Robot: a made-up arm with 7 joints. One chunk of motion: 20 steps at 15 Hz.
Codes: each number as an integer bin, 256 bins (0 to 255) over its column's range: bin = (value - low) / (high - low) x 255, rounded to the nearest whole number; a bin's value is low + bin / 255 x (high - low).
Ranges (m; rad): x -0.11..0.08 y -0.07..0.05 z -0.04..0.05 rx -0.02..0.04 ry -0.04..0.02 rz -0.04..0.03
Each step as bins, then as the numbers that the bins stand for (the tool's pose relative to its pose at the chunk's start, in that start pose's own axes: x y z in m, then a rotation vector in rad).
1 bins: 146 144 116 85 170 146
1 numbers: -0.0012 -0.0022 0.0009 0.0000 0.0000 0.0001
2 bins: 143 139 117 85 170 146
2 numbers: -0.0035 -0.0046 0.0013 0.0000 0.0000 0.0001
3 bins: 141 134 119 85 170 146
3 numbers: -0.0049 -0.0069 0.0020 0.0000 0.0000 0.0001
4 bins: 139 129 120 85 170 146
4 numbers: -0.0064 -0.0093 0.0024 0.0000 0.0000 0.0001
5 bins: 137 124 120 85 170 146
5 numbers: -0.0079 -0.0116 0.0024 0.0000 0.0000 0.0001
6 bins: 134 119 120 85 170 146
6 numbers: -0.0102 -0.0140 0.0024 0.0000 0.0000 0.0001
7 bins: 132 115 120 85 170 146
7 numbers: -0.0116 -0.0159 0.0024 0.0000 0.0000 0.0001
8 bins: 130 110 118 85 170 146
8 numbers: -0.0131 -0.0182 0.0016 0.0000 0.0000 0.0001
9 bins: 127 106 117 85 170 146
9 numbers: -0.0154 -0.0201 0.0013 0.0000 0.0000 0.0001
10 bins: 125 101 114 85 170 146
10 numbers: -0.0169 -0.0225 0.0002 0.0000 0.0000 0.0001
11 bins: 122 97 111 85 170 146
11 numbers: -0.0191 -0.0244 -0.0008 0.0000 0.0000 0.0001
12 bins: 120 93 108 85 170 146
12 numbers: -0.0206 -0.0262 -0.0019 0.0000 0.0000 0.0001
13 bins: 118 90 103 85 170 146
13 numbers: -0.0221 -0.0276 -0.0036 0.0000 0.0000 0.0001
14 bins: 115 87 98 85 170 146
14 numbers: -0.0243 -0.0291 -0.0054 0.0000 0.0000 0.0001
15 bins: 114 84 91 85 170 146
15 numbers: -0.0251 -0.0305 -0.0079 0.0000 0.0000 0.0001
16 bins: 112 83 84 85 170 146
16 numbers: -0.0265 -0.0309 -0.0104 0.0000 0.0000 0.0001
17 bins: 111 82 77 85 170 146
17 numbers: -0.0273 -0.0314 -0.0128 0.0000 0.0000 0.0001
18 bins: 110 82 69 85 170 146
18 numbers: -0.0280 -0.0314 -0.0156 0.0000 0.0000 0.0001
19 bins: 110 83 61 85 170 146
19 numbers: -0.0280 -0.0309 -0.0185 0.0000 0.0000 0.0001
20 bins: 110 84 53 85 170 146
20 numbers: -0.0280 -0.0305 -0.0213 0.0000 0.0000 0.0001
